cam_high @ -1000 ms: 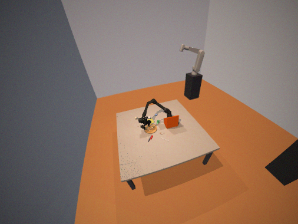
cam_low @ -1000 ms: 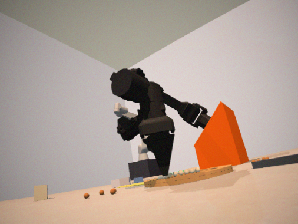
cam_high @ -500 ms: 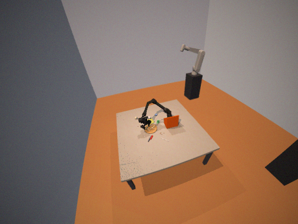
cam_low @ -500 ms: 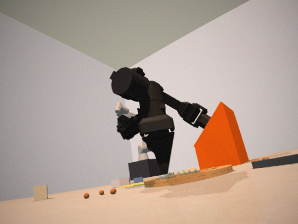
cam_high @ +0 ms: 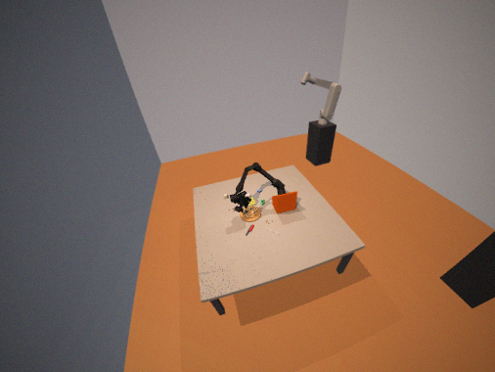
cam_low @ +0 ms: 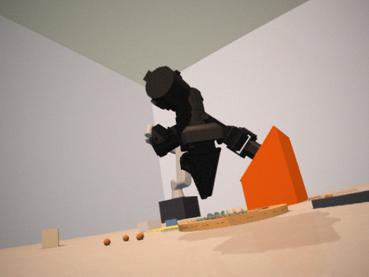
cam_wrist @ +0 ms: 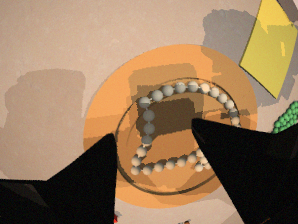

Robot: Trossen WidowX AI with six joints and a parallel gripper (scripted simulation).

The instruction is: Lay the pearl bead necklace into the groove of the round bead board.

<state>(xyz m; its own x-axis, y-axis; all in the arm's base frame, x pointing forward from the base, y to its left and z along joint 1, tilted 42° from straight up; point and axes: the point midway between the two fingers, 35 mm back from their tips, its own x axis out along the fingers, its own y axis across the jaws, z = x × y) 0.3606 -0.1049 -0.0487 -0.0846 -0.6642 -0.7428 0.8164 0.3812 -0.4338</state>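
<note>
Right now my gripper tip is 5 cm past the round wooden bead board, 4 cm above it and 2 cm to the right of it. The rest, counted from my gripper tip: tan cube: 31 cm to the right, 11 cm ahead, 3 cm below; then yellow flat piece: 15 cm to the right, 11 cm behind, 5 cm below; then red-handled tool: 20 cm to the left, 4 cm below, 1 cm ahead.
</note>
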